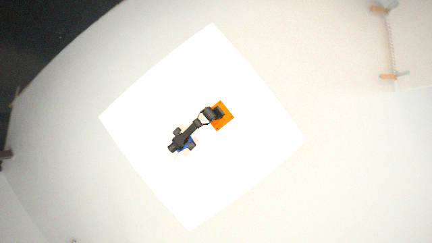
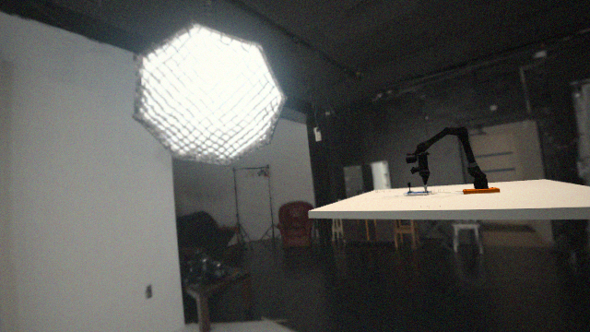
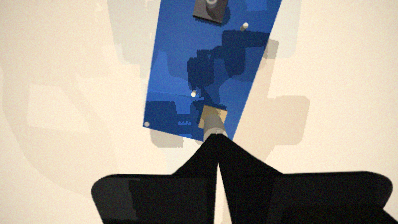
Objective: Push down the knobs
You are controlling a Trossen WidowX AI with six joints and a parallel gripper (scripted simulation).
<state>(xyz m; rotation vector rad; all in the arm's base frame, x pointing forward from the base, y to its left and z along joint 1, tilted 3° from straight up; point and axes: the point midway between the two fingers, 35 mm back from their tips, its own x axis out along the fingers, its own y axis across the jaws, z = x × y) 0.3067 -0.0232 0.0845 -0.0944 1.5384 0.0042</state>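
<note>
Now: the pale grey knob 1 cm below my gripper tip. From my gripper tip the other things lie so: grey potentiometer (10 cm ahead, 1 cm to the left, 1 cm below).
</note>
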